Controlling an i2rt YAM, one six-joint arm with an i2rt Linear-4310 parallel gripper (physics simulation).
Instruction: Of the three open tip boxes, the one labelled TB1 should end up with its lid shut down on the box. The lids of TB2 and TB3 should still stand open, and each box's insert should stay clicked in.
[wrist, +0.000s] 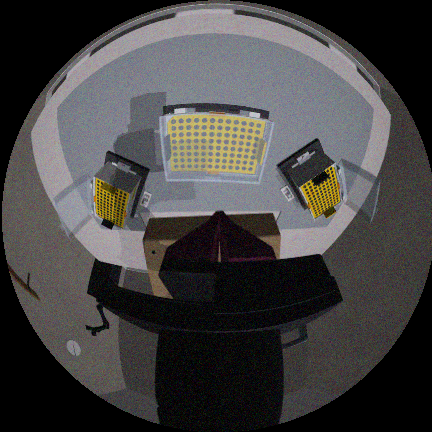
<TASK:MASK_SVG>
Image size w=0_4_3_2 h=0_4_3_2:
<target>my gripper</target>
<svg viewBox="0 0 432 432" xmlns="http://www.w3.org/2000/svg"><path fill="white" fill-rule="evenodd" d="M216 210L206 222L168 245L165 249L158 276L173 298L117 286L108 276L104 276L95 300L122 319L142 329L158 334L155 359L155 400L159 407L159 413L162 416L190 428L196 428L204 422L235 422L236 425L243 429L250 429L267 423L281 411L283 359L280 334L298 328L321 316L342 301L342 297L335 278L330 275L321 254L316 253L276 259L272 246L234 223L224 211Z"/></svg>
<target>yellow insert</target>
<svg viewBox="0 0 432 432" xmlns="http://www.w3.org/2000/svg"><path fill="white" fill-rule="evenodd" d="M333 166L329 166L300 186L307 202L310 204L314 218L322 212L325 218L336 212L333 205L340 201Z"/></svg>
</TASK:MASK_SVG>
